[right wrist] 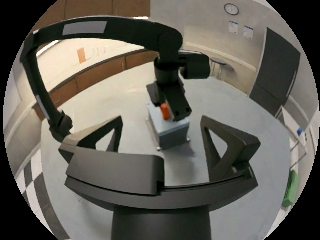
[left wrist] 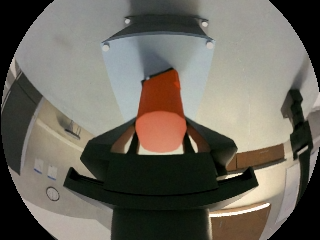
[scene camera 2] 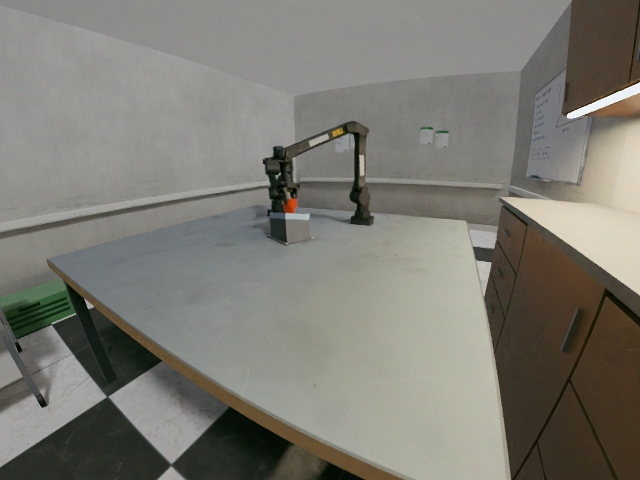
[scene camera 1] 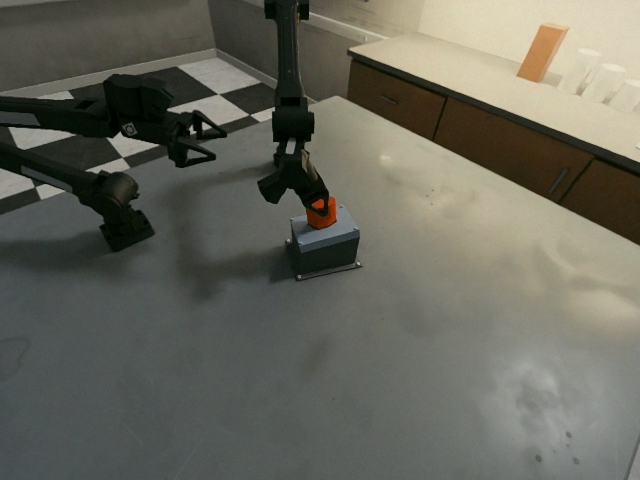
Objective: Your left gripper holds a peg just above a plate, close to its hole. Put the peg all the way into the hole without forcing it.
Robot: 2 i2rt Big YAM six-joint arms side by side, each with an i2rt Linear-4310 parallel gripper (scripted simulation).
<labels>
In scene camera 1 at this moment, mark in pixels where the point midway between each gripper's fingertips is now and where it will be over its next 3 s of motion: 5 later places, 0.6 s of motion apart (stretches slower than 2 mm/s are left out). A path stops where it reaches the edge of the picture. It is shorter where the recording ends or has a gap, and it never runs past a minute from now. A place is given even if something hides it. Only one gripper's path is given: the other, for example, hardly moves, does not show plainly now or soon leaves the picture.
My left gripper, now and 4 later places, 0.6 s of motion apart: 322,210; 323,217; 322,213; 312,190; 303,180
</labels>
